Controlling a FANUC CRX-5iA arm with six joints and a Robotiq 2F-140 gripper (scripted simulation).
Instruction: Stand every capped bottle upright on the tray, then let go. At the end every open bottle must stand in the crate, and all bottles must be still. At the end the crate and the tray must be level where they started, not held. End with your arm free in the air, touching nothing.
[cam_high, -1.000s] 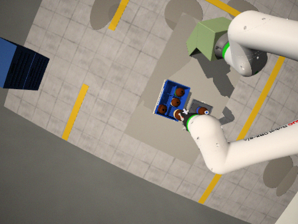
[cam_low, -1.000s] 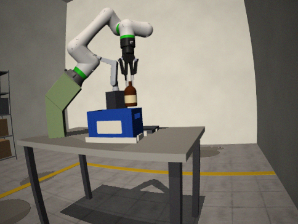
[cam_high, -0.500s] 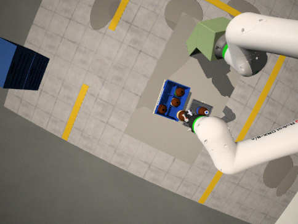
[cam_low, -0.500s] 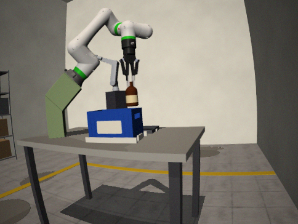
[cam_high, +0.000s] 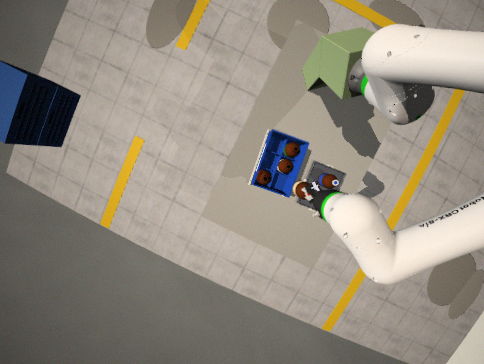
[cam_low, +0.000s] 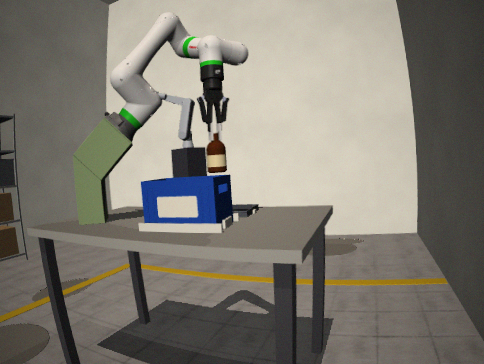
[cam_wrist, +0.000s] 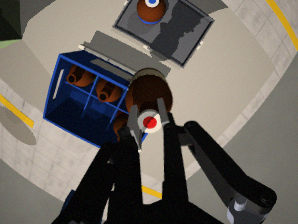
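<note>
My gripper is now 15 cm past the bottle, 11 cm to the right of it and 25 cm above it. From my hand the other things lie so: crate (2 cm behind, 14 cm to the right, 26 cm below); tray (10 cm behind, 14 cm to the left, 33 cm below).
</note>
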